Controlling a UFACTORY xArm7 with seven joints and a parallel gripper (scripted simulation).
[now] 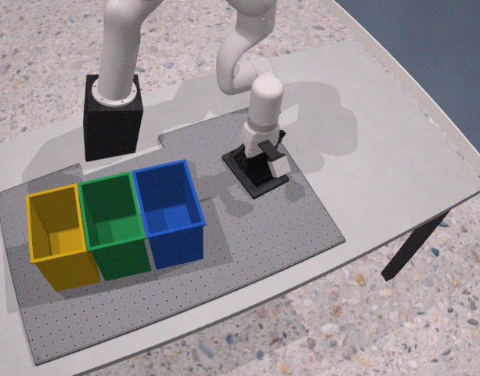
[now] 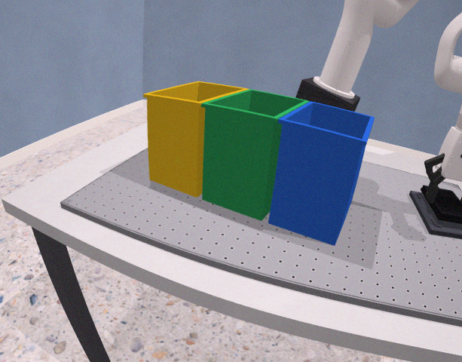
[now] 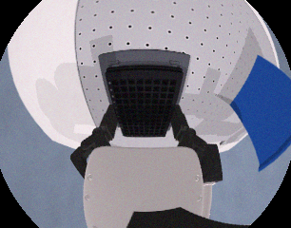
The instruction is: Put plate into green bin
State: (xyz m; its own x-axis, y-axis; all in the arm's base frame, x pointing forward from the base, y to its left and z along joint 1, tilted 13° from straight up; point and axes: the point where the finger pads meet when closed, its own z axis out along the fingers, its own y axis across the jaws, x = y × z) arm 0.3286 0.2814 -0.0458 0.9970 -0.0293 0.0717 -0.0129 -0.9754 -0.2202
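Now: hand 40 mm above the dark plate nest. Also, from my hand: blue bin 60 mm ahead, 300 mm to the right, 50 mm above; green bin 20 mm ahead, 430 mm to the right, 50 mm above; black 96-well plate 10 mm below.
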